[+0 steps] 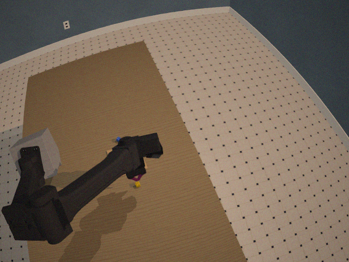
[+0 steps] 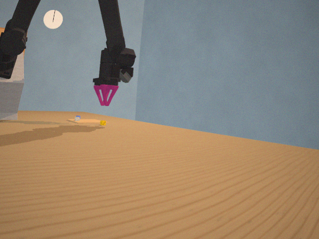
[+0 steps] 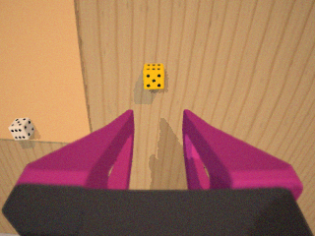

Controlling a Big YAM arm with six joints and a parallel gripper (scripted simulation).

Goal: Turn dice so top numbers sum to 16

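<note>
My hand is 7 cm above the yellow die. Also, from my hand: mat: 13 cm to the left, 8 cm below, 2 cm behind; white die: 12 cm to the left, 7 cm below, 7 cm behind; blue die: 24 cm to the left, 7 cm below, 3 cm behind.
</note>
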